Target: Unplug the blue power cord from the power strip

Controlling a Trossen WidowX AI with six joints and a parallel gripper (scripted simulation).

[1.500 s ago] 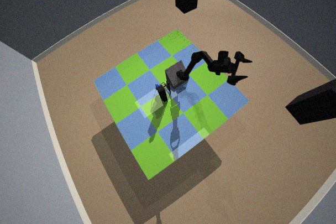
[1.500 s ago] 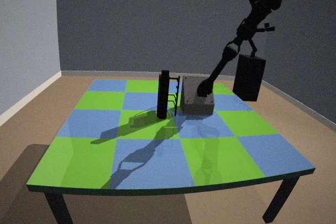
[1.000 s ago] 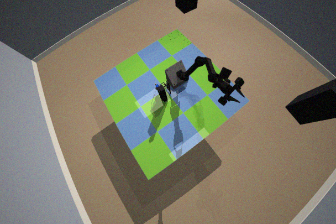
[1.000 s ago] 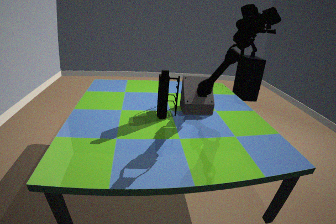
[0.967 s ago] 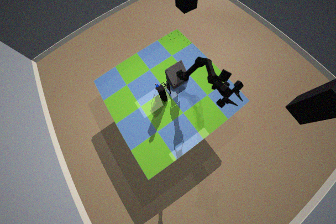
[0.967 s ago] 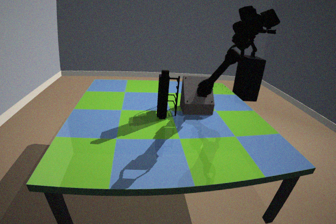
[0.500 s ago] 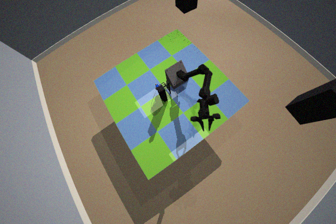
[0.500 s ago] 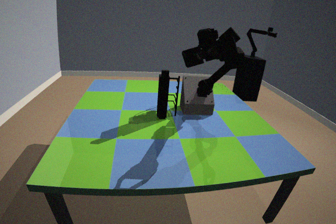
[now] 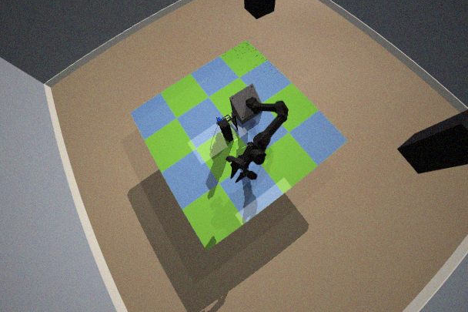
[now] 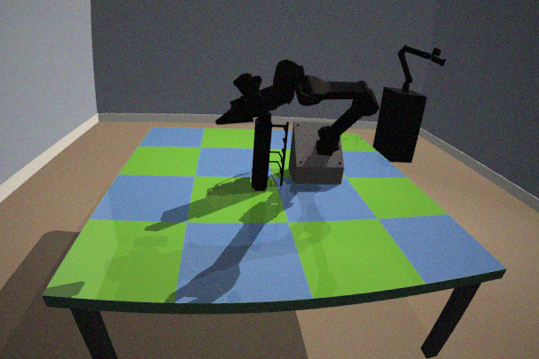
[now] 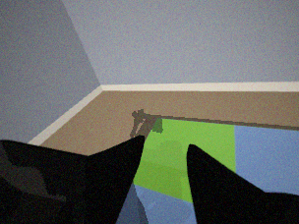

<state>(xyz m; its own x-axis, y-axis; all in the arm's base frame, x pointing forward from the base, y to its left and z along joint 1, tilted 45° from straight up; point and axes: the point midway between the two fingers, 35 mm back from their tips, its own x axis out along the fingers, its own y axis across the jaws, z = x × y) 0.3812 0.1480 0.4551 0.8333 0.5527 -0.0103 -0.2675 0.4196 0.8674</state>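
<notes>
Right now my gripper tip is 14 cm past the blue plug, 42 cm to the left of it and 20 cm above it.
</notes>
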